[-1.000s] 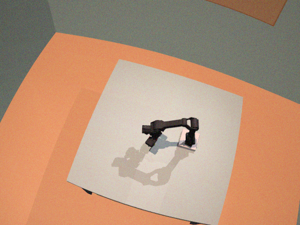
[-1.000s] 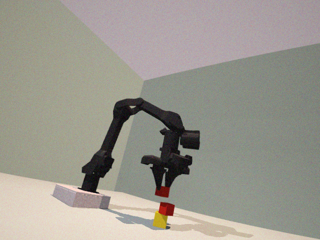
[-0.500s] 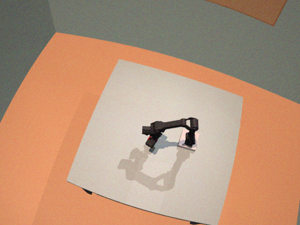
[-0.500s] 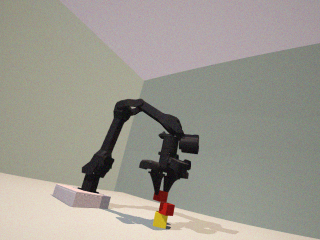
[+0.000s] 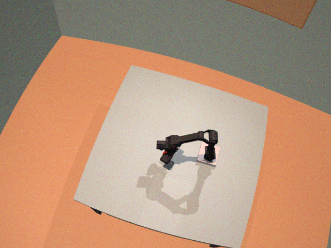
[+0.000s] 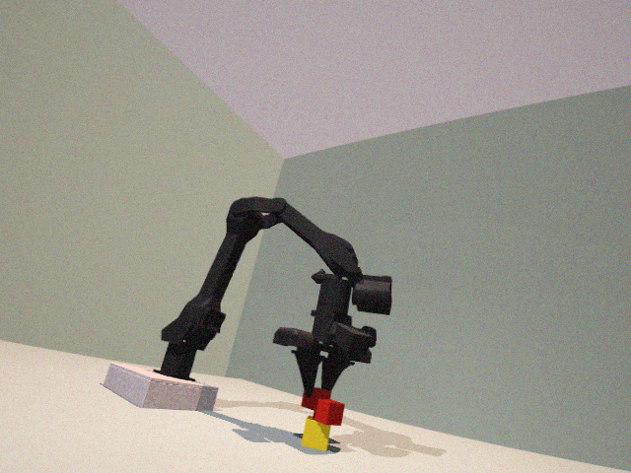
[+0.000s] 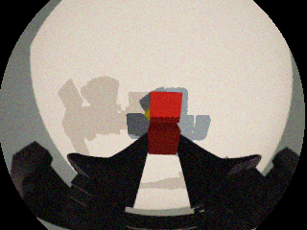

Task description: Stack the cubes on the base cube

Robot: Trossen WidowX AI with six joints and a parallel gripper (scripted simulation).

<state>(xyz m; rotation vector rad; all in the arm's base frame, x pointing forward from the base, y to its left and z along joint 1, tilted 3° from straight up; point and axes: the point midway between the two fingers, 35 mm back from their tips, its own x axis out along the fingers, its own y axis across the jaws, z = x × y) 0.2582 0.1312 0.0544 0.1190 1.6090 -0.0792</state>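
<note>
The red cube is 4 cm ahead of my gripper tip, 1 cm to the right of it and 1 cm below it. From my gripper tip the other things lie so: yellow cube: 5 cm below, 2 cm ahead.
</note>
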